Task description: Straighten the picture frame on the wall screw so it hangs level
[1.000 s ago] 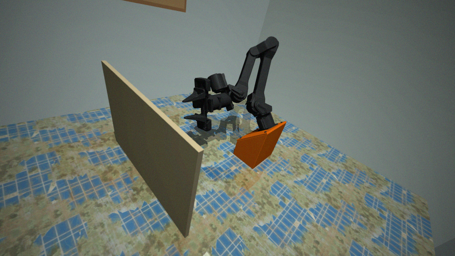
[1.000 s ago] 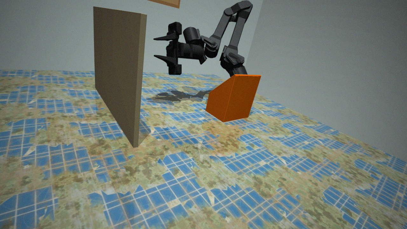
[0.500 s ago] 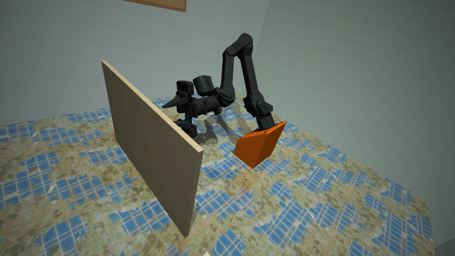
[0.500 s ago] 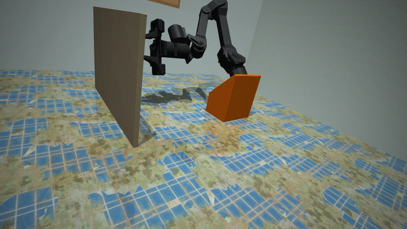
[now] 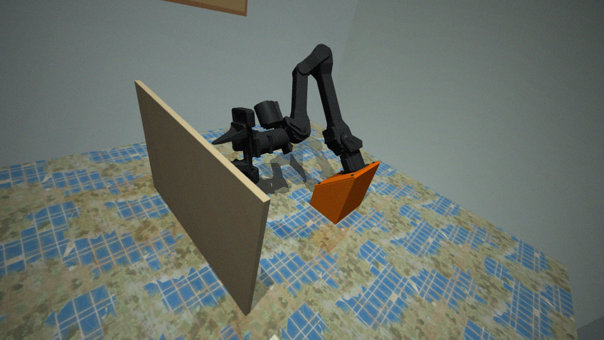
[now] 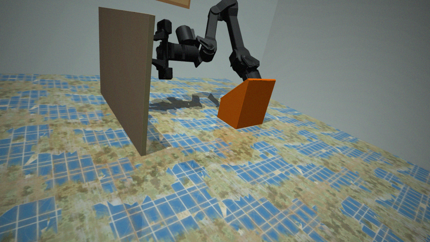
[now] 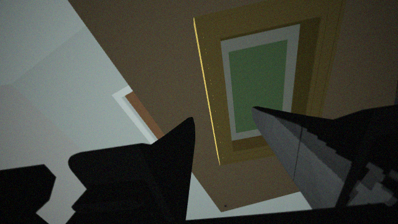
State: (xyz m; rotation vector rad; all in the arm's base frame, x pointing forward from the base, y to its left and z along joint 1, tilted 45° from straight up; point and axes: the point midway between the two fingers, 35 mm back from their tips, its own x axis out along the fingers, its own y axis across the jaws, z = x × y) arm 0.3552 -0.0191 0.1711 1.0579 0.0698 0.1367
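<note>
Right now the picture frame is 50 mm ahead of my gripper tip, 20 mm to the left of it and 50 mm below it. Also, from my gripper tip: wall panel 60 mm ahead, 20 mm to the left, 60 mm below.
</note>
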